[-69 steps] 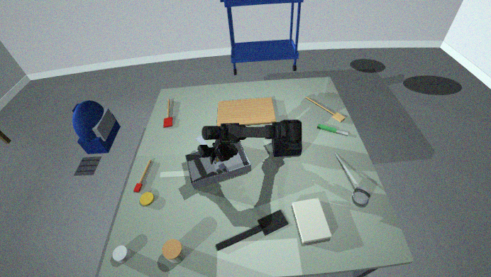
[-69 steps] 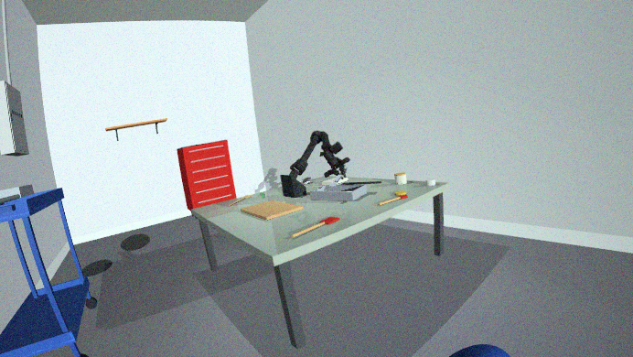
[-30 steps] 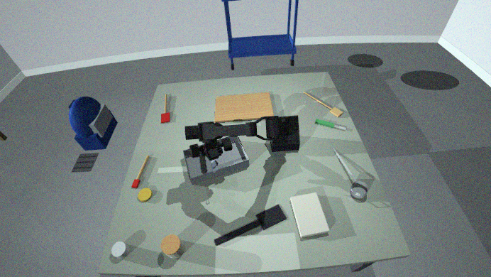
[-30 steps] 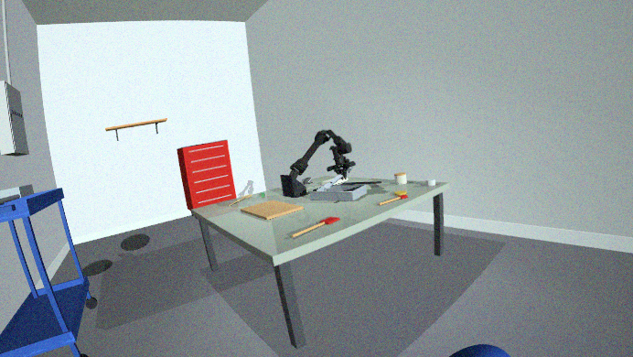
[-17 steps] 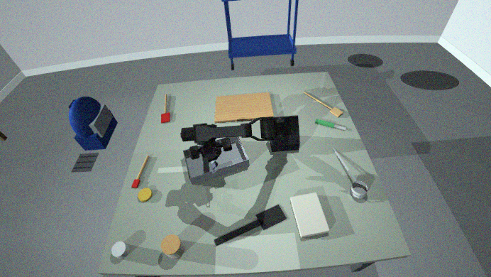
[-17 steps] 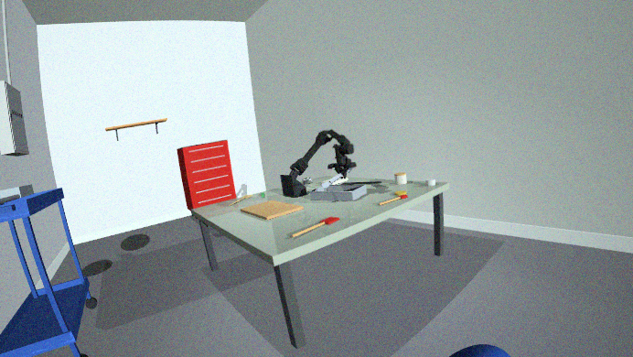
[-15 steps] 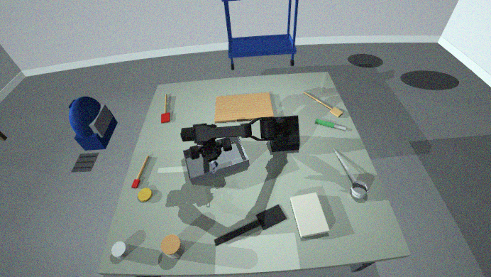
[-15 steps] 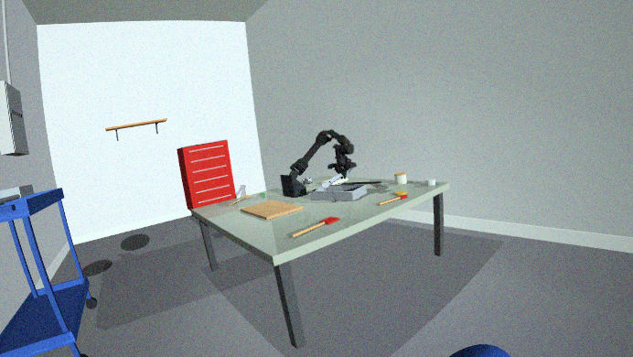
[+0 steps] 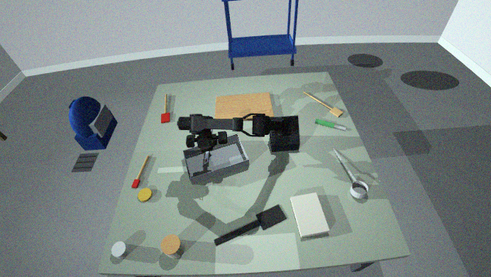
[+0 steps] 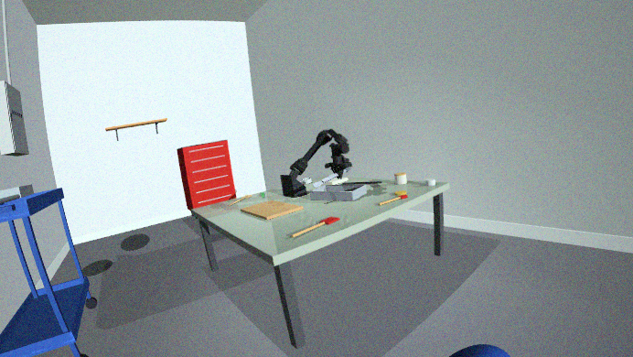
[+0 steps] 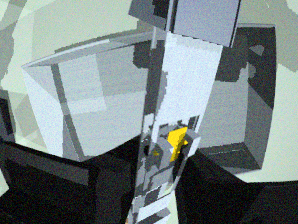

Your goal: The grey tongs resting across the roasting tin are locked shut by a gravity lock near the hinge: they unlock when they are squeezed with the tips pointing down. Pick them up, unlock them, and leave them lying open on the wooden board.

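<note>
Right now my gripper tip is 150 mm past the wooden board, 430 mm to the left of it and 100 mm above it. Also, from my gripper tip: yellow disc: 330 mm ahead, 190 mm to the left, 100 mm below; roasting tin: 10 mm behind, 10 mm to the right, 80 mm below; yellow lock piece: 20 mm to the left, 40 mm above.
</note>
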